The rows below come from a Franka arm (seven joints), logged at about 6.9 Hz.
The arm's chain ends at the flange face. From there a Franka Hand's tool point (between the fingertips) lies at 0.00 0.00 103.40 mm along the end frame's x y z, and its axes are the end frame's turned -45 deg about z.
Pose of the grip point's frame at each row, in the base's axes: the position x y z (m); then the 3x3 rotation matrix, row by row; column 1 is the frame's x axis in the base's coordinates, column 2 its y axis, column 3 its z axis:
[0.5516 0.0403 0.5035], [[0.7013 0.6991 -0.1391], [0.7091 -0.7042 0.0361], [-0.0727 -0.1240 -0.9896]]
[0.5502 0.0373 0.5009], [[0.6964 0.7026 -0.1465], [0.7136 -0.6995 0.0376], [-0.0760 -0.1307 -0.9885]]
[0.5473 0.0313 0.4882], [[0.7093 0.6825 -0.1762], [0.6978 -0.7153 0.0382], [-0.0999 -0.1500 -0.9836]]
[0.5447 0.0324 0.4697], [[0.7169 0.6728 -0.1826], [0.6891 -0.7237 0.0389], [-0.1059 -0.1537 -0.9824]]
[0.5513 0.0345 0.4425], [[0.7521 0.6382 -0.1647], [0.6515 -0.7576 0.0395], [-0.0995 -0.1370 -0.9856]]
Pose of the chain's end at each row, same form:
[0.5660 0.0366 0.6058], [[0.9902 -0.0016 -0.1391], [0.0035 -0.9994 0.0361], [-0.1391 -0.0363 -0.9896]]
[0.5653 0.0334 0.6031], [[0.9892 0.0044 -0.1465], [0.0100 -0.9992 0.0376], [-0.1462 -0.0387 -0.9885]]
[0.5655 0.0274 0.5899], [[0.9842 -0.0190 -0.1762], [-0.0124 -0.9992 0.0382], [-0.1767 -0.0354 -0.9836]]
[0.5636 0.0284 0.5713], [[0.9827 -0.0312 -0.1826], [-0.0245 -0.9990 0.0389], [-0.1836 -0.0338 -0.9824]]
[0.5683 0.0304 0.5444], [[0.9831 -0.0805 -0.1647], [-0.0750 -0.9964 0.0395], [-0.1672 -0.0265 -0.9856]]

